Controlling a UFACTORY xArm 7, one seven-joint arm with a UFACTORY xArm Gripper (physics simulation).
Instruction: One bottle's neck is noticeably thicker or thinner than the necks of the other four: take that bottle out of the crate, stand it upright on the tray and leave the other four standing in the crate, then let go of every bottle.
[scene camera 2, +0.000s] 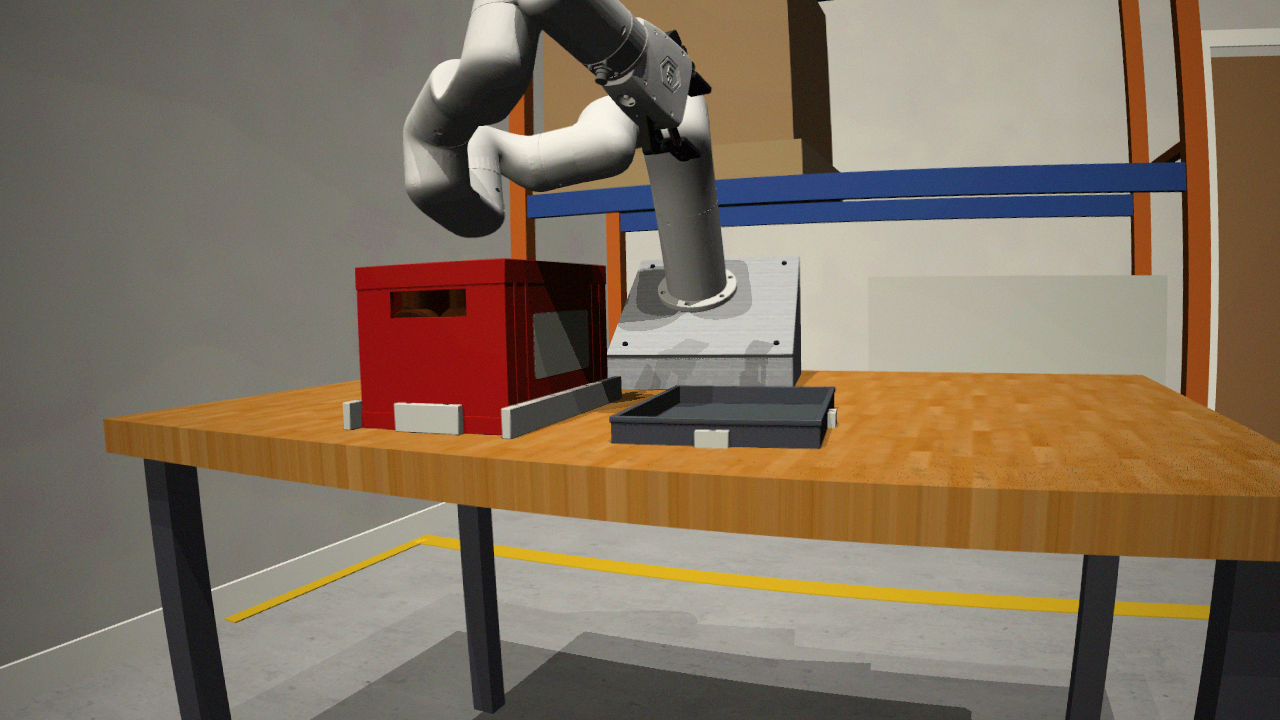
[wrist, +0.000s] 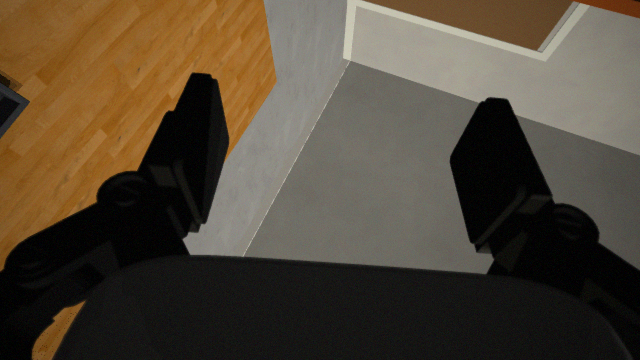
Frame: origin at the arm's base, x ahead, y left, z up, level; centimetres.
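Where they show: gripper, fingertip midpoint: (scene camera 2: 696, 124) (wrist: 345, 118); arm's base, origin of the base link: (scene camera 2: 697, 290).
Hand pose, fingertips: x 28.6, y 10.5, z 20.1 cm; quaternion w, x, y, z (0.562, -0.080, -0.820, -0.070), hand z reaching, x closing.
Note:
Each offset is from my fingertips to the top centre of the thing. "spot": to the spot under its first point. Level surfaces: height alone.
The red crate @(dx +12.9, dy -21.5, dz -16.8 cm) (scene camera 2: 434, 358) stands on the left part of the table in scene camera 2. Brown bottle parts @(spot: dx +22.0, dy -23.9, dz -21.2 cm) (scene camera 2: 427, 305) show dimly through its hand hole; the bottles' necks are hidden by the crate walls. The dark grey tray @(spot: dx +24.6, dy +14.0, dz -33.1 cm) (scene camera 2: 760, 433) lies right of the crate, and no bottle shows standing in it. A corner of the tray @(spot: dx -0.3, dy +15.7, dz -31.8 cm) (wrist: 20, 103) shows at the left edge of the wrist view. My gripper (scene camera 2: 698, 116) (wrist: 345, 118) is open and empty, high above the table and tilted sideways, up and to the right of the crate.
Pale stop blocks @(spot: dx +27.6, dy -20.0, dz -32.8 cm) (scene camera 2: 427, 418) and a long pale rail @(dx +12.1, dy -11.7, dz -31.3 cm) (scene camera 2: 563, 406) border the crate. The arm's metal base (scene camera 2: 751, 326) stands behind the tray on the wooden table @(dz -34.3 cm) (scene camera 2: 984, 429). A shelf rack with a blue beam (scene camera 2: 939, 183) stands behind the table.

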